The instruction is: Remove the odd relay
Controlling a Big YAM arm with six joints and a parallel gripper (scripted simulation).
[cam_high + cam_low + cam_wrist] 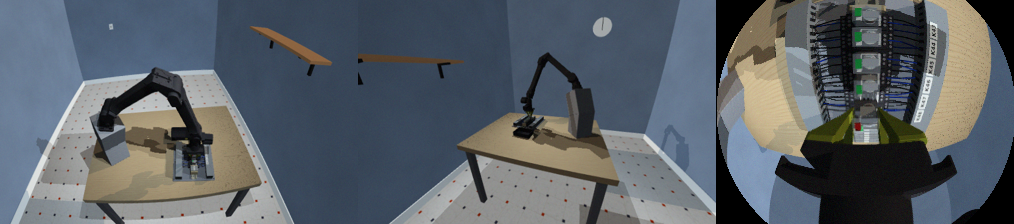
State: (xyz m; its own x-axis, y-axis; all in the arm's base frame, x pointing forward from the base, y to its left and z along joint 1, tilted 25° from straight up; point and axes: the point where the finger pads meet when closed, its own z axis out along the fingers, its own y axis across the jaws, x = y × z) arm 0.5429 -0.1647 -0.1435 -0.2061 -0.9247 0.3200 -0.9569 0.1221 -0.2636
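My gripper is now right at the relay. From my hand the other things lie so: black tray: 1 cm behind, 28 cm to the left, 6 cm below.
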